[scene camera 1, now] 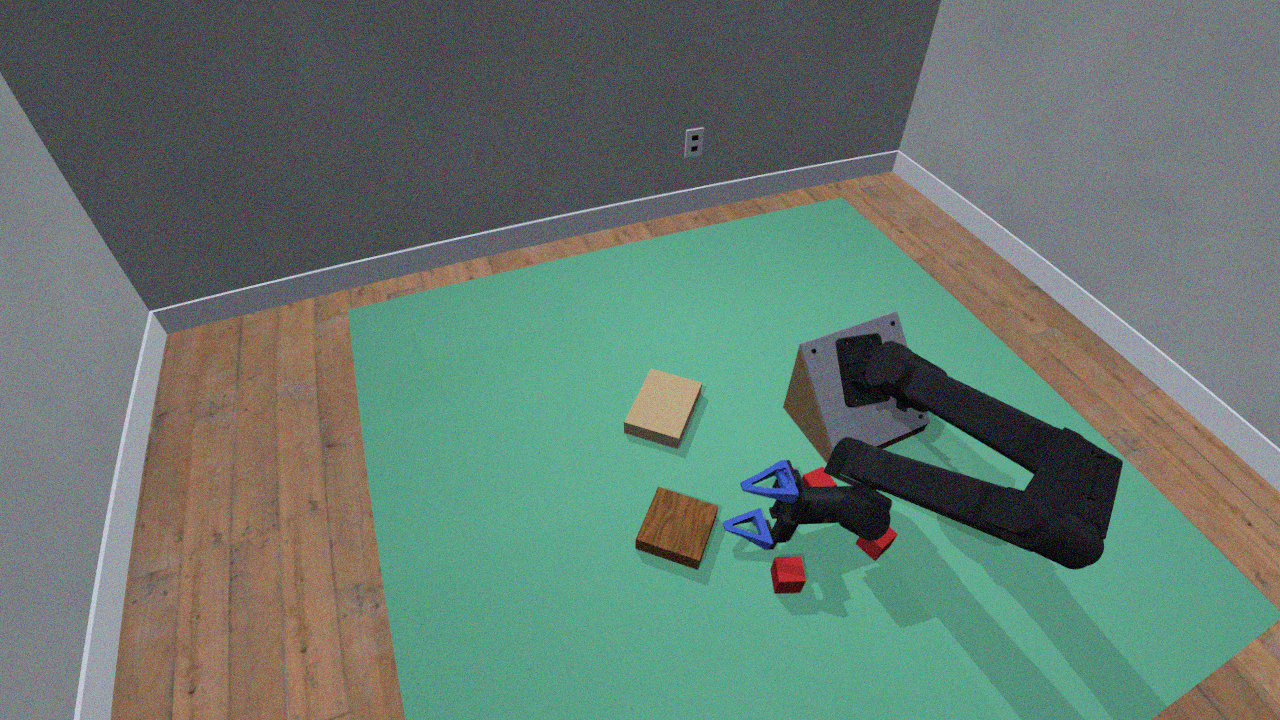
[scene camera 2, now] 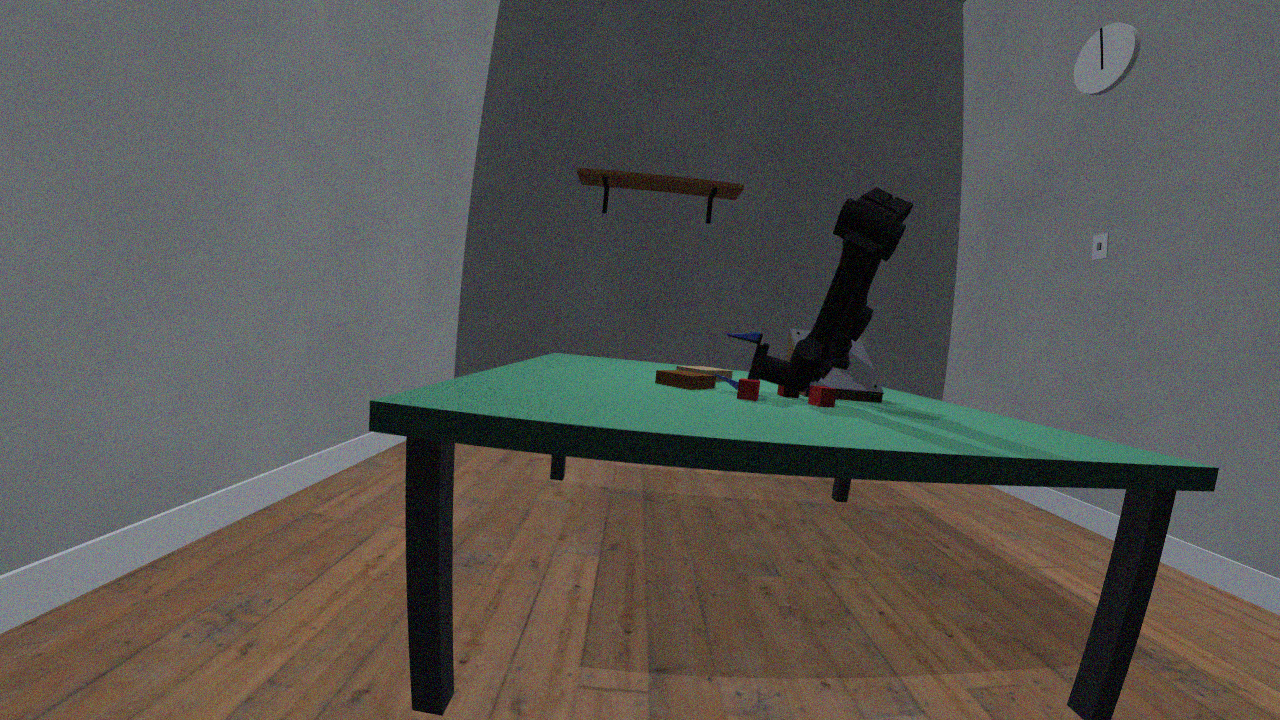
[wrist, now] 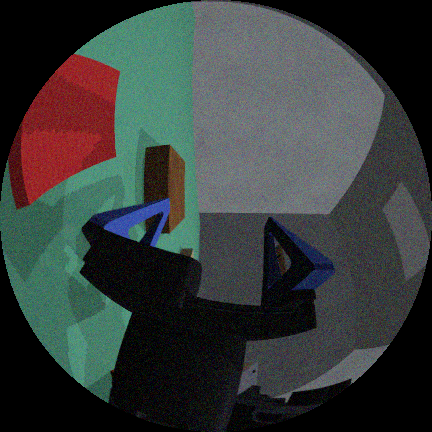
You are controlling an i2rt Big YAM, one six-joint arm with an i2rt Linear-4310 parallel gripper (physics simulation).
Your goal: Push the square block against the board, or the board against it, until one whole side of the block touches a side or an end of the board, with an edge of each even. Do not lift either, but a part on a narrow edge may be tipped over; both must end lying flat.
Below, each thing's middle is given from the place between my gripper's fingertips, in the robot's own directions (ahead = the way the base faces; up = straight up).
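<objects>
A light tan board [scene camera 1: 661, 412] is 10 mm ahead of my hand, 270 mm to the right of it and 70 mm below it. As for the dark brown square block [scene camera 1: 677, 527], I find it 70 mm ahead of my hand, with the block also 30 mm to the right of my hand and 70 mm below it.
</objects>
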